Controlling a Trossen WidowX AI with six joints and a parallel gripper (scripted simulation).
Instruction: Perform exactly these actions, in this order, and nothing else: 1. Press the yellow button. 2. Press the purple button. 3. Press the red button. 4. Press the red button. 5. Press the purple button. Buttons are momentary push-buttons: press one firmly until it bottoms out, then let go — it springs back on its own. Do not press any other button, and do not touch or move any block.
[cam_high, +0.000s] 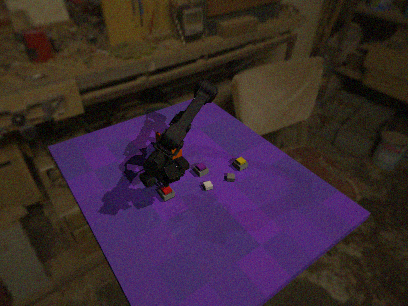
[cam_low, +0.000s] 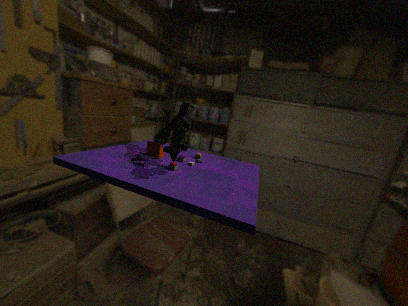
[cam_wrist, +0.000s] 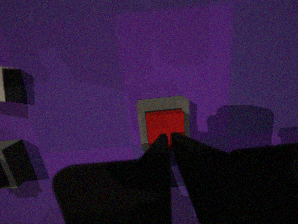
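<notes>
The red button lies 2 cm below my gripper tip. Round my gripper tip: grey block: 27 cm to the left, 8 cm ahead, 4 cm below; then white block: 16 cm to the left, 6 cm ahead, 4 cm below; then purple button: 19 cm to the left, 3 cm behind, 2 cm below.
</notes>
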